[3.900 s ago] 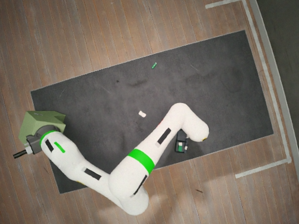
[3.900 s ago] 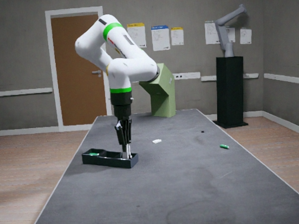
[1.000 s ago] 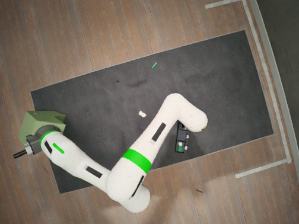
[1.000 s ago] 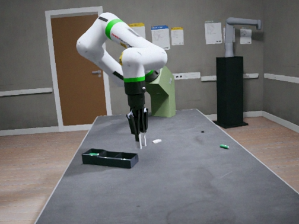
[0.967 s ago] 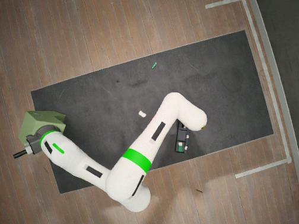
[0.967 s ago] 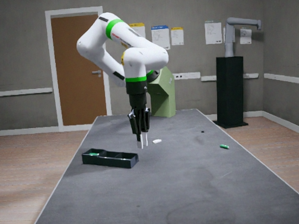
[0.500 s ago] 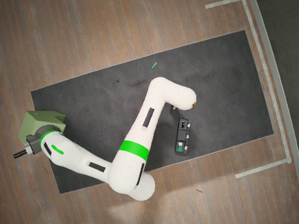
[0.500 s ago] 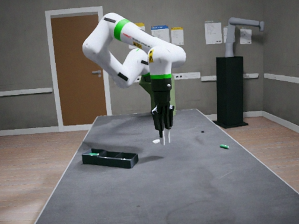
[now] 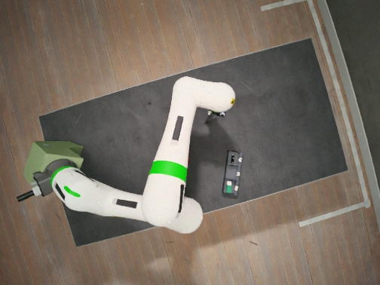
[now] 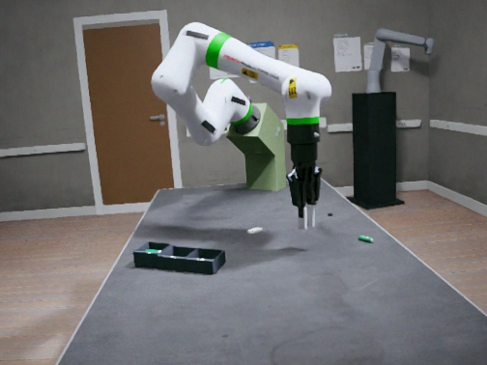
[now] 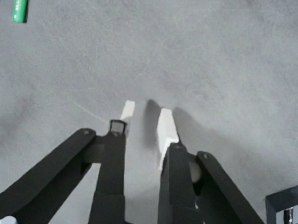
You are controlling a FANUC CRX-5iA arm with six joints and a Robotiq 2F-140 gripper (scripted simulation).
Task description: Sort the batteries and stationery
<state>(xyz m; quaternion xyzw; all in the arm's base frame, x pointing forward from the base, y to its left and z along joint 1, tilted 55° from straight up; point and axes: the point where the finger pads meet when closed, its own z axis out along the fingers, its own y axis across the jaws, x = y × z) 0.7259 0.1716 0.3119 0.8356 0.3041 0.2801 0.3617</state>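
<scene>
The green battery is 10 mm ahead of my hand, 190 mm to the left of it and 100 mm below it. The rest, counted from my hand: tiny black item: 300 mm behind, 220 mm to the left, 100 mm below; then black battery: 10 mm behind, 300 mm to the right, 90 mm below; then white eraser-like piece: 250 mm behind, 90 mm to the right, 100 mm below.
</scene>
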